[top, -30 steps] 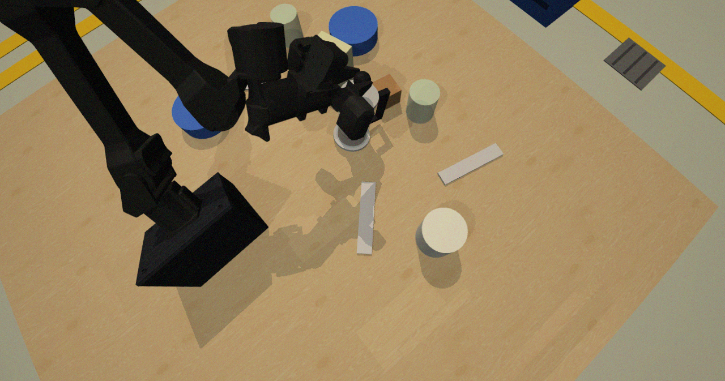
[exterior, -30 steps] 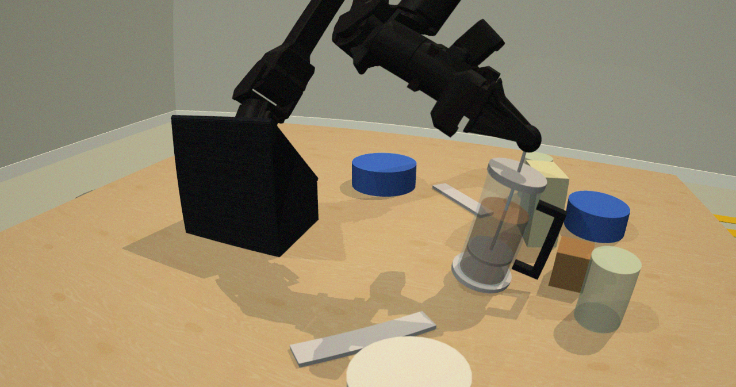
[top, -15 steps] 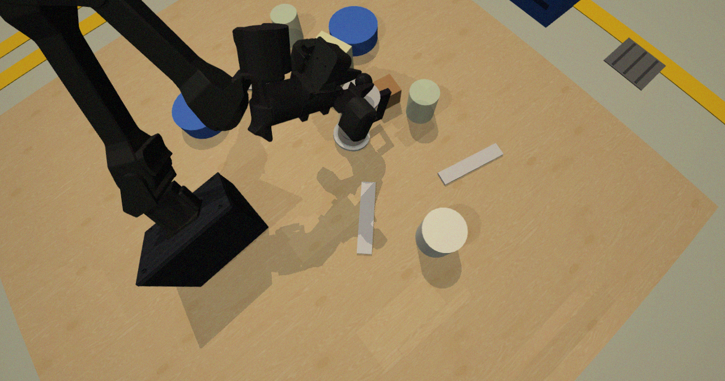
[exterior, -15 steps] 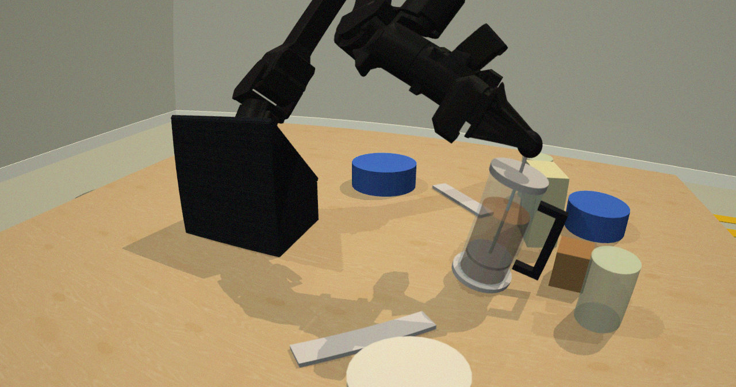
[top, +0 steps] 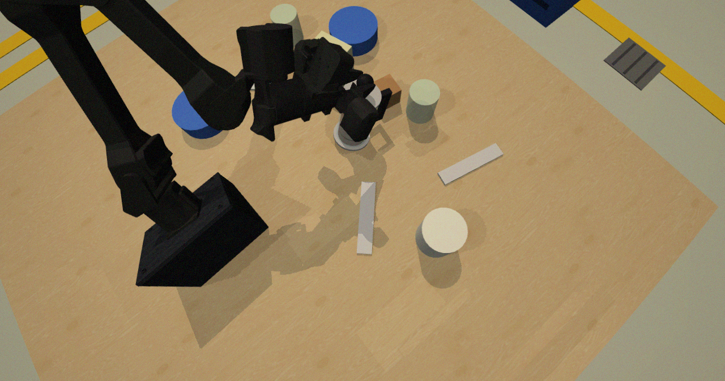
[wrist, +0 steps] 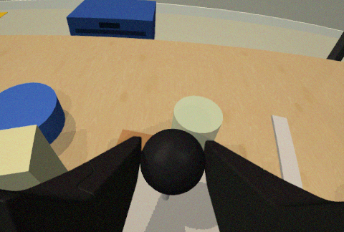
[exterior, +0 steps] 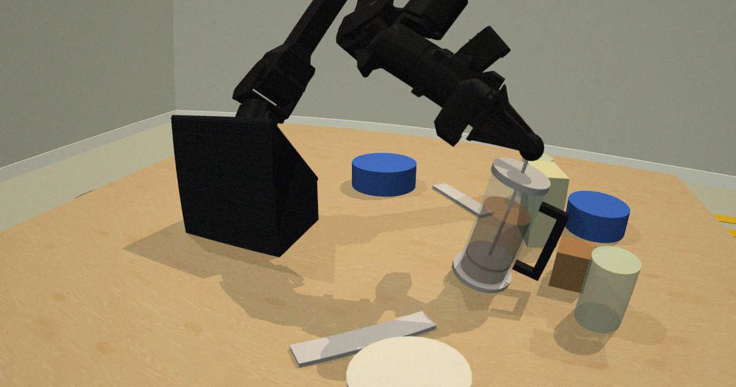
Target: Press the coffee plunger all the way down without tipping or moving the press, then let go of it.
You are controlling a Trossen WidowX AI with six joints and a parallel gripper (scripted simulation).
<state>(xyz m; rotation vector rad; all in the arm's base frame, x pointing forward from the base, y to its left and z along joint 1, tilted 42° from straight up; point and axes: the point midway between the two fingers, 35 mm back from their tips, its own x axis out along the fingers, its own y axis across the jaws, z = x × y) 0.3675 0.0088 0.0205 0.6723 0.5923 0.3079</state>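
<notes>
Now: the coffee press 1 cm behind my gripper tip and 9 cm below it. Also, from my gripper tip: brown cube 7 cm ahead, 4 cm to the left, 15 cm below; then pale yellow block 1 cm ahead, 16 cm to the left, 12 cm below; then cream cylinder 3 cm behind, 28 cm to the right, 13 cm below.
</notes>
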